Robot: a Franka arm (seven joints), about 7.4 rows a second.
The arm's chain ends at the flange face. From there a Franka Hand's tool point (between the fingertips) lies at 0.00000 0.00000 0.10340 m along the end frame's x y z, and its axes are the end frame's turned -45 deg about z.
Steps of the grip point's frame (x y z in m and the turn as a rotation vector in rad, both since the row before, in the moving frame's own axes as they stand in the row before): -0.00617, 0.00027, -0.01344, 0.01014, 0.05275, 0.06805; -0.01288, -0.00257, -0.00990, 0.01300, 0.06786, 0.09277; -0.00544, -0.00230, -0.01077, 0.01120, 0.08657, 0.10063; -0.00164, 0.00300, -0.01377, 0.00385, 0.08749, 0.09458; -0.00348, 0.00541, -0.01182, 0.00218, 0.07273, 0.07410; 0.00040, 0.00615, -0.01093, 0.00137, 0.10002, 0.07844
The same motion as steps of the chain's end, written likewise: -0.00744, 0.00904, -0.01329, 0.04447, 0.03013, 0.06805; -0.01520, 0.01300, -0.00965, 0.05718, 0.03879, 0.09277; -0.01133, 0.00907, -0.01038, 0.06913, 0.05329, 0.10063; -0.00545, 0.00965, -0.01337, 0.06459, 0.05914, 0.09458; -0.00399, 0.01156, -0.01155, 0.05297, 0.04989, 0.07410; -0.00285, 0.01118, -0.01041, 0.07169, 0.06976, 0.07844
